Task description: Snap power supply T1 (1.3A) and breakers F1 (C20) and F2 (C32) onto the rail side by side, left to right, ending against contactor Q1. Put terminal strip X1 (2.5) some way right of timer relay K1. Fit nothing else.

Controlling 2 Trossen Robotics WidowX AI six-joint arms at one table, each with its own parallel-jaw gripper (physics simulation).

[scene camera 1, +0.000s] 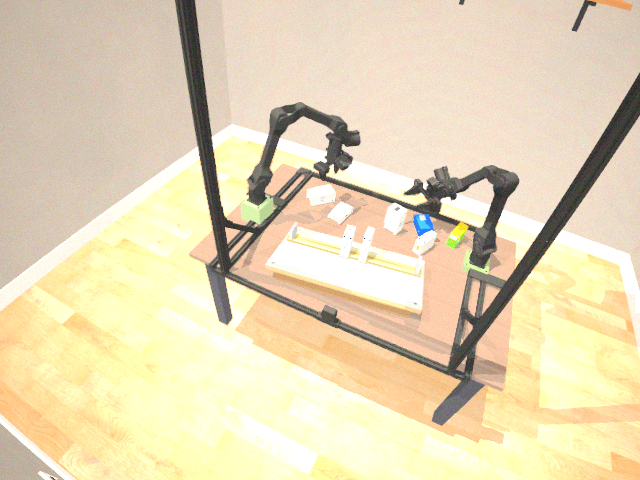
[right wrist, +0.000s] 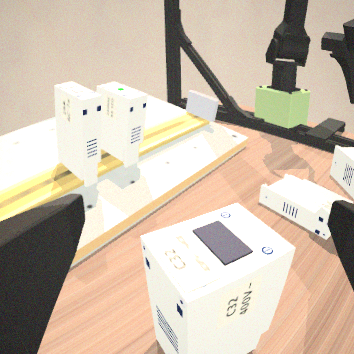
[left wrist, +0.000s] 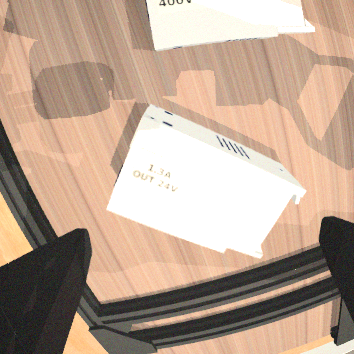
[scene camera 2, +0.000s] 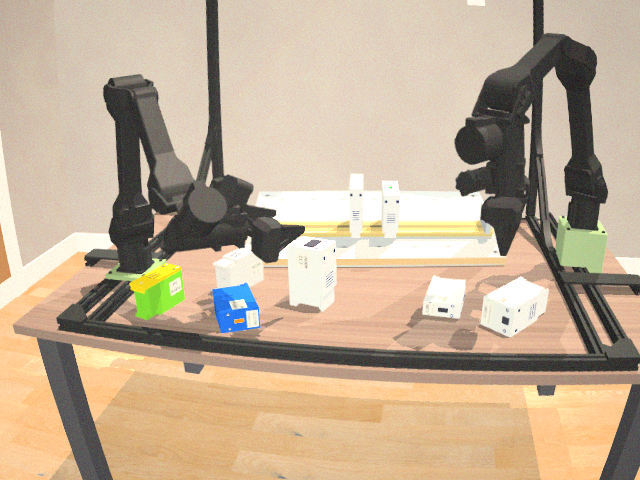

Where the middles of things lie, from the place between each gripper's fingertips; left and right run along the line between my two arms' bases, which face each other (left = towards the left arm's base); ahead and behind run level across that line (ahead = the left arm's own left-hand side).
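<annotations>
Relative to the white module (scene camera 2: 240, 266), my right hand is 130 mm above, 90 mm past and 110 mm to the left of it. Further positions from my right hand: green-yellow module (scene camera 2: 156, 292), 130 mm below and 250 mm to the right; rail (scene camera 2: 403, 226), 110 mm below, 170 mm to the left and 270 mm behind; white mounting plate with rail (scene camera 2: 486, 227), 110 mm below, 180 mm to the left and 320 mm behind. Going by its middle, the white module is nearer to my right hand than to my left hand.
My left hand is 90 mm above the rail, 350 mm past it and 180 mm to the left of it. Counted from my left hand: white baseplate (scene camera 2: 477, 250), 100 mm below, 180 mm to the right and 400 mm behind; white module, 100 mm below, 460 mm to the right and 170 mm behind; white mounting plate with rail, 80 mm below, 180 mm to the right and 400 mm behind. Going by its middle, the white mounting plate with rail is nearer to my right hand than to my left hand.
</annotations>
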